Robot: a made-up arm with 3 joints.
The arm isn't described. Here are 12 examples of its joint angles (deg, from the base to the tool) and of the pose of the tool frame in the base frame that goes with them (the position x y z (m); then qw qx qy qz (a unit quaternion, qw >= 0)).
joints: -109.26 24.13 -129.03
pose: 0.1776 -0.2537 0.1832 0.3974 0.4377 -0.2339 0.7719
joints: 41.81 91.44 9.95
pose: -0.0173 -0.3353 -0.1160 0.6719 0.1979 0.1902 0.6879
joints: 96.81 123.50 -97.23
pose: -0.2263 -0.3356 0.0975 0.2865 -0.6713 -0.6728 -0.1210
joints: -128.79 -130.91 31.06
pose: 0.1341 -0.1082 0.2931 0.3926 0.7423 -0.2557 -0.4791
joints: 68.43 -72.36 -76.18
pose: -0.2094 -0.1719 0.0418 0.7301 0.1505 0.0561 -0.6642
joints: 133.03 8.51 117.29
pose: -0.0556 -0.3343 0.2322 0.2649 -0.3040 0.4507 0.7964
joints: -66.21 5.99 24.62
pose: 0.1751 -0.3810 0.0654 0.8112 -0.2062 -0.5422 -0.0735
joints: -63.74 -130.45 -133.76
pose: 0.2145 -0.2125 0.2106 0.3012 -0.5155 0.7960 0.0993
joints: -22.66 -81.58 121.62
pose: 0.0183 -0.1779 0.0691 0.4741 -0.5855 0.4867 -0.4423
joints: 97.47 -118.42 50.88
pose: -0.1582 -0.1185 0.1906 0.0275 -0.7281 0.5908 -0.3464
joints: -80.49 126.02 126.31
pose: 0.1123 -0.2882 0.2958 0.3572 0.5690 0.7393 -0.0455
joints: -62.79 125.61 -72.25
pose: 0.2650 -0.3189 0.1481 0.5883 -0.1443 0.2553 0.7536
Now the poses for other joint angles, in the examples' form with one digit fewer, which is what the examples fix.
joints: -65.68 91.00 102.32
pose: 0.152 -0.337 0.252 0.068 -0.701 -0.705 0.080
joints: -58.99 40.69 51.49
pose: 0.176 -0.403 0.140 0.661 -0.509 -0.547 0.072
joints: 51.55 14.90 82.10
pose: -0.092 -0.380 0.081 0.710 -0.544 0.248 0.371
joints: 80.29 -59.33 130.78
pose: -0.091 -0.206 0.172 0.013 0.737 -0.577 -0.352
